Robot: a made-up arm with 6 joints.
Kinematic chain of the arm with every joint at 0, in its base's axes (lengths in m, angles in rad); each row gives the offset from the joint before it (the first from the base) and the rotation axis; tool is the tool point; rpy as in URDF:
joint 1: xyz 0 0 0.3 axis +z
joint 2: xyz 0 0 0 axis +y
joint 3: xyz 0.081 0 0.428 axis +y
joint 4: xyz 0.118 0 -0.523 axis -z
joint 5: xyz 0 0 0 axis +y
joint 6: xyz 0.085 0 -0.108 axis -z
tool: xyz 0 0 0 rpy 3.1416 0 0
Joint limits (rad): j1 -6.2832..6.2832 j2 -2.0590..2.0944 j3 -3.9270..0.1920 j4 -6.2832..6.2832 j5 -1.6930..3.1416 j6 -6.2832..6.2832
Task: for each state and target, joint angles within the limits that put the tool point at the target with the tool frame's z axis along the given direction. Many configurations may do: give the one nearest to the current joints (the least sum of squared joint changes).
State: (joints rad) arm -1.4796 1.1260 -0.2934 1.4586 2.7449 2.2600
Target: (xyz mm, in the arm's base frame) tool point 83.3 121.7 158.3 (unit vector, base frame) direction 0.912 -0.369 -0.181
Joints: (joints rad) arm -1.0727 1.4395 0.1899 1.7854 2.4480 2.2600
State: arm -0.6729 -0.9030 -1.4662 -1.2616 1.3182 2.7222
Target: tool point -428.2 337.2 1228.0 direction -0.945 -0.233 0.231
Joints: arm -0.7919 -0.9302 -2.3571 -2.0730 1.2653 2.7222
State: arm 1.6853 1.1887 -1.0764 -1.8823 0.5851 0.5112
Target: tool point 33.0 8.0 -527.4 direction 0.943 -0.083 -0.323
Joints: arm 2.1111 2.0381 -1.3086 -1.3161 0.9130 0.5112
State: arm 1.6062 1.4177 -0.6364 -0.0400 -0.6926 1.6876
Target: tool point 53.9 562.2 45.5 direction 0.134 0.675 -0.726
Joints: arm 1.5061 0.6520 -0.6283 0.1281 -0.7822 1.6876
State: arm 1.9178 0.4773 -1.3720 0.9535 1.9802 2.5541
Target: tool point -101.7 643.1 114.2 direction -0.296 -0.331 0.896
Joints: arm 1.5539 0.9161 -1.2555 1.5072 2.8464 2.5541
